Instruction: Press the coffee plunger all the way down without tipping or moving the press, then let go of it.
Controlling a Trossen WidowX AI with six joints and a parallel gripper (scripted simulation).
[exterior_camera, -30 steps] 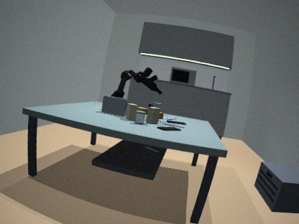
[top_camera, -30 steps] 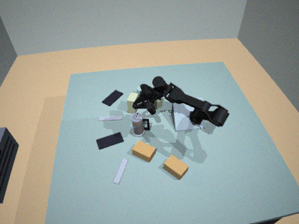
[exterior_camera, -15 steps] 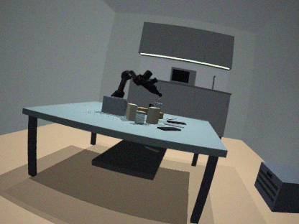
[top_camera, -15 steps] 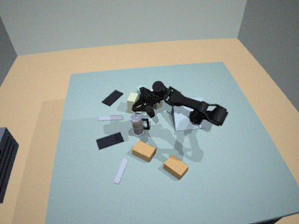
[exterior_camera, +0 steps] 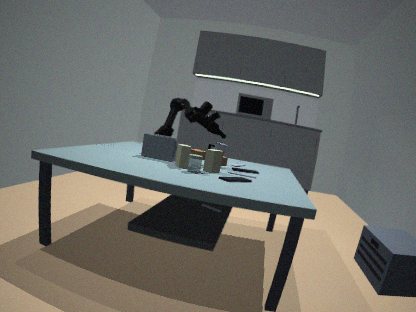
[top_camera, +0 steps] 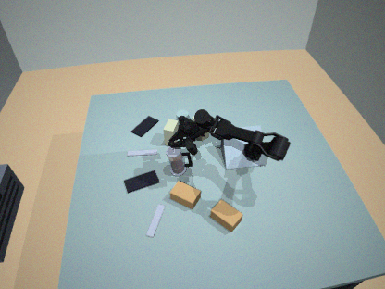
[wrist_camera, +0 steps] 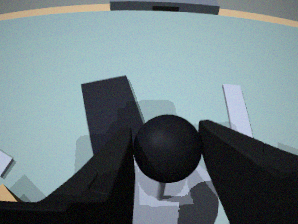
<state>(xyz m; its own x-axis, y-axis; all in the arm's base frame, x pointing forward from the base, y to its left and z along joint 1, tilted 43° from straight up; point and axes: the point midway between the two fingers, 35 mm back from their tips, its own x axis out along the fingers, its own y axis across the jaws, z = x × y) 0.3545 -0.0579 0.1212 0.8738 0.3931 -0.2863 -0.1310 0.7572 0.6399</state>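
The coffee press is 3 cm behind my gripper tip and 9 cm below it. Also, from my gripper tip: pale cup: 7 cm behind, 32 cm to the right, 14 cm below.
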